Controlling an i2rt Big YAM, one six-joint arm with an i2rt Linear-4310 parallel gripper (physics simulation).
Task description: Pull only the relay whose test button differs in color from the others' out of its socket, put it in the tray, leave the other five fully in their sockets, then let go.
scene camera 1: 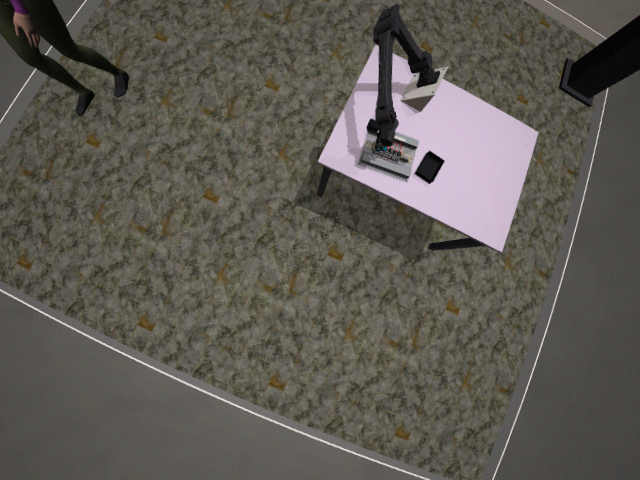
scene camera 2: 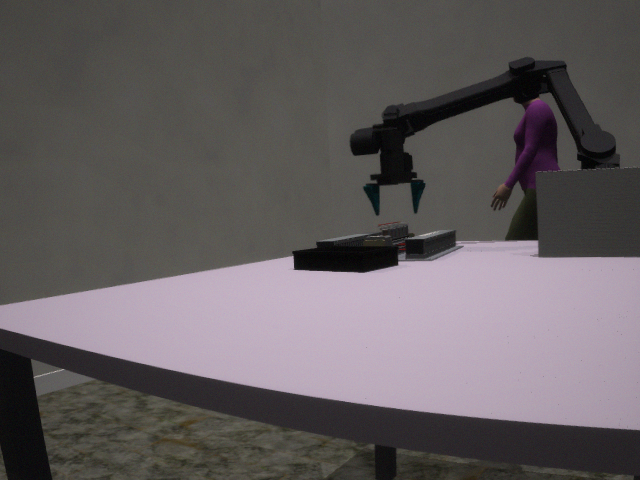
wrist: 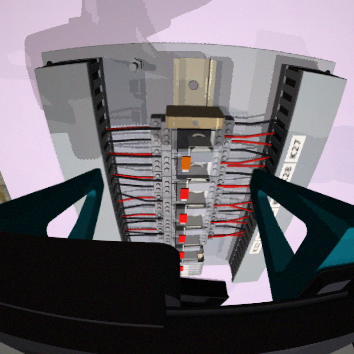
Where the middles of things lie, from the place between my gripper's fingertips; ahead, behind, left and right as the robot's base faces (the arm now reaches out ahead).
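The tan end bracket [wrist: 176, 116] has my gripper 6 cm above it, and my gripper is also 2 cm to the left of the bracket and 1 cm past it. As for the grey panel [wrist: 246, 78], that's 8 cm to the left of my hand, 2 cm behind it and 9 cm below it.
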